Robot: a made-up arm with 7 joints.
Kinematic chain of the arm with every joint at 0, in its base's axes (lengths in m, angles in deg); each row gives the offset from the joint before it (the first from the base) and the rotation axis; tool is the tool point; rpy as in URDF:
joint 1: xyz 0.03 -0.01 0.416 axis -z
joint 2: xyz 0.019 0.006 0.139 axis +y
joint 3: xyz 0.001 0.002 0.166 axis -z
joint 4: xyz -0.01 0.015 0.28 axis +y
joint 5: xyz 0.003 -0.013 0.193 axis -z
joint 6: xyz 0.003 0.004 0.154 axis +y
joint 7: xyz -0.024 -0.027 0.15 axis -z
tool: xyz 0.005 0.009 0 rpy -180 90 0
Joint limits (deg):
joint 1: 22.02..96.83
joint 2: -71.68..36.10
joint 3: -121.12..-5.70
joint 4: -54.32..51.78
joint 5: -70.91..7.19
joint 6: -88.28..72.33
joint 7: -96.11..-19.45
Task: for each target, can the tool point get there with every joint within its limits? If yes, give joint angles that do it. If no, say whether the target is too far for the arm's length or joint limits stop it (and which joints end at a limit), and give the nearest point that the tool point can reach.
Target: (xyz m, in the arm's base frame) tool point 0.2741 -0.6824 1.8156
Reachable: no: too far | nearest point 0.1928 -0.4584 1.3842 | short by 0.493 m
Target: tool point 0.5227 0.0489 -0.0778
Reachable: no: joint limits stop it (at a limit: joint 1, joint 2, joint 3, joint 4, joint 6, joint 7) | nearest point 0.4261 0.5713 0.5085 | short by 0.791 m
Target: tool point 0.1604 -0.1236 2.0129
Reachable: no: too far | nearest point 0.1193 -0.0878 1.4971 | short by 0.519 m
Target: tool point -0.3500 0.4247 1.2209
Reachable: yes | joints 60.72 -30.25 -41.84 -39.39 -15.59 55.23 -47.97
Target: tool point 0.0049 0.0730 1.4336
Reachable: yes | joints 71.60 -8.35 -32.09 20.08 -2.47 -51.27 -38.81
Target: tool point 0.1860 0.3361 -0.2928
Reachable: no: joint limits stop it (at a limit: joint 1, joint 2, joint 3, joint 4, joint 5) | nearest point 0.0766 0.6174 0.3479 | short by 0.708 m
